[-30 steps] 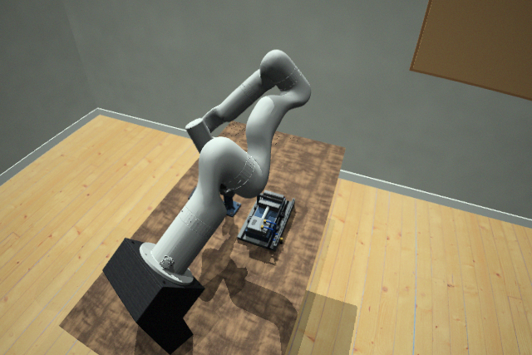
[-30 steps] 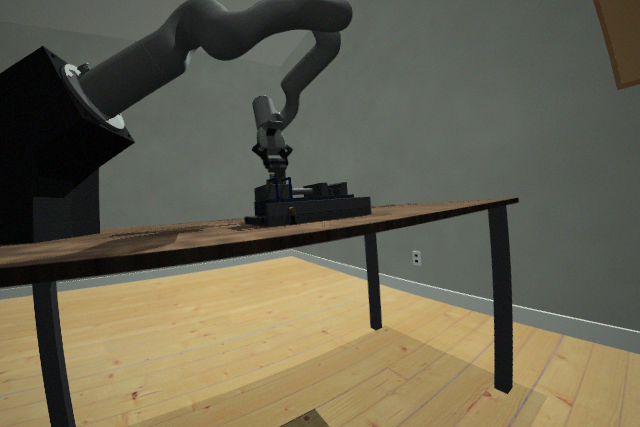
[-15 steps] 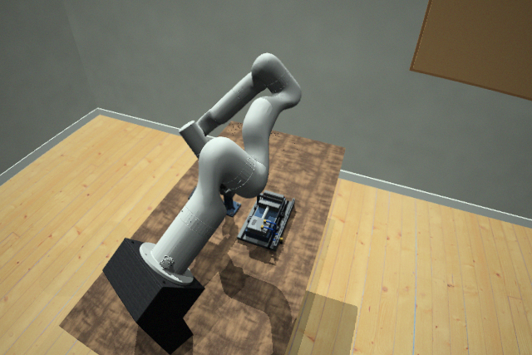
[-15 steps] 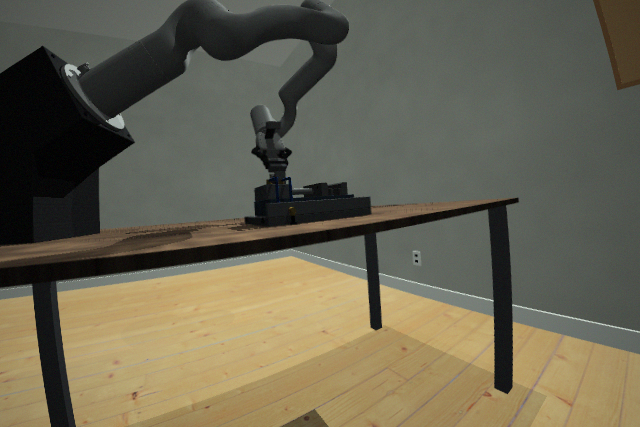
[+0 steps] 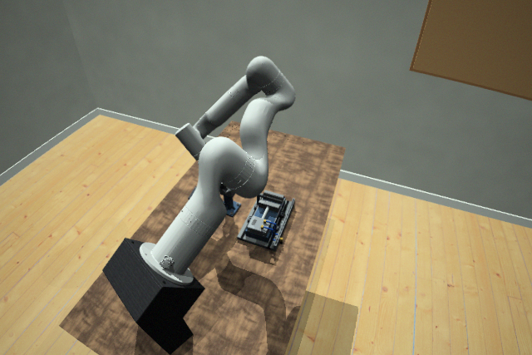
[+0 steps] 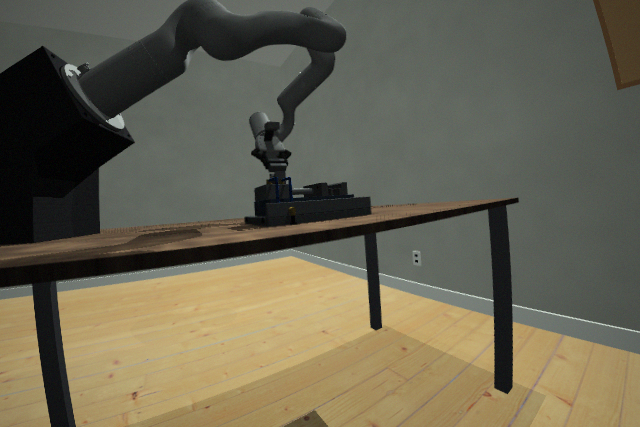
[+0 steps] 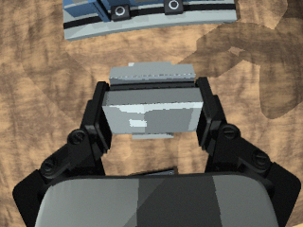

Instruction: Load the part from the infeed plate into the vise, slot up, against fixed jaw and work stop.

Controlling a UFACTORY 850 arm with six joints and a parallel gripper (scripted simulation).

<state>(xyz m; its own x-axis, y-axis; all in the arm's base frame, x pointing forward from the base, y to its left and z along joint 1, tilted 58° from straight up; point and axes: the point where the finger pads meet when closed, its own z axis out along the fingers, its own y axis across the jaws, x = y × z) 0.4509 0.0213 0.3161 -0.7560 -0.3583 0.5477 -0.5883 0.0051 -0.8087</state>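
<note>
Now: the part 10 mm behind my hand and 10 mm to the right of it. Also, from my hand: cylinder rod: 120 mm behind, 170 mm to the right, 120 mm below; then work stop: 20 mm behind, 170 mm to the right, 100 mm below; then V-block post: 140 mm below.
</note>
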